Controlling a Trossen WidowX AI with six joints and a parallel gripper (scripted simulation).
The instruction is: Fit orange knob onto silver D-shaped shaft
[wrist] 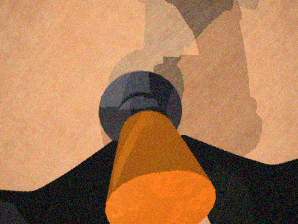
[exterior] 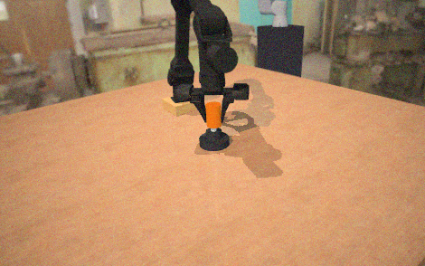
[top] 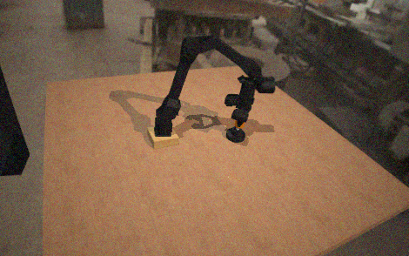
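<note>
Now: the round pedestal 40 mm below my gripper tip and 10 mm behind it. Also, from my gripper tip: orange knob 30 mm above.
</note>
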